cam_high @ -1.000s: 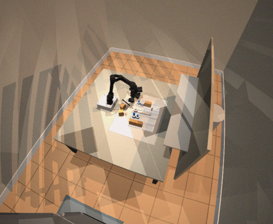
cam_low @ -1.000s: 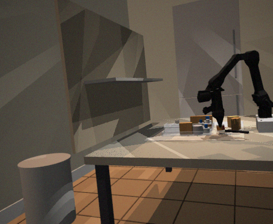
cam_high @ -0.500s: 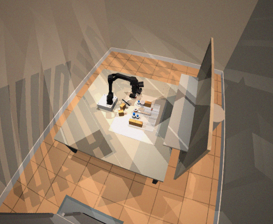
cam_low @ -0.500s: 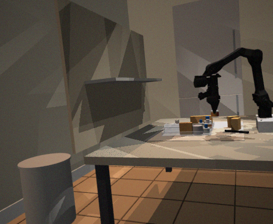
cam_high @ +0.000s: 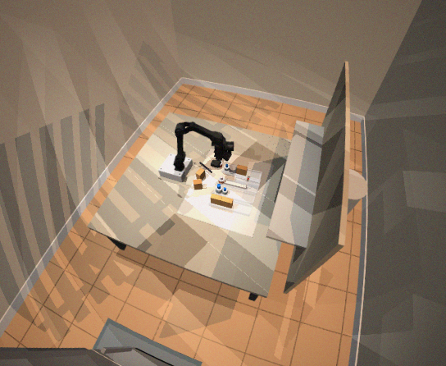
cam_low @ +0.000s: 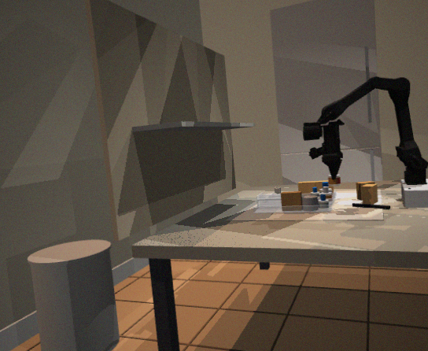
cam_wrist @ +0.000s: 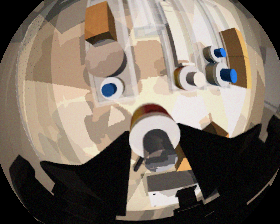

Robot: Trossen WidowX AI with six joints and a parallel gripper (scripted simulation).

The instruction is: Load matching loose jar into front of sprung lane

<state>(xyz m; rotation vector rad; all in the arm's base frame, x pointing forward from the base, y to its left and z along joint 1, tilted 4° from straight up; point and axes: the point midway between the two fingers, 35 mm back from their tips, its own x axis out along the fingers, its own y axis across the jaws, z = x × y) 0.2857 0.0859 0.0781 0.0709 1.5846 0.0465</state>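
My gripper tip is now 9 cm short of the grey cylinder, 5 cm to the right of it and 8 cm above it. Also, from my gripper tip: black rod (12 cm behind, 2 cm to the left, 10 cm below); lane (19 cm ahead, 5 cm to the right, 9 cm below).
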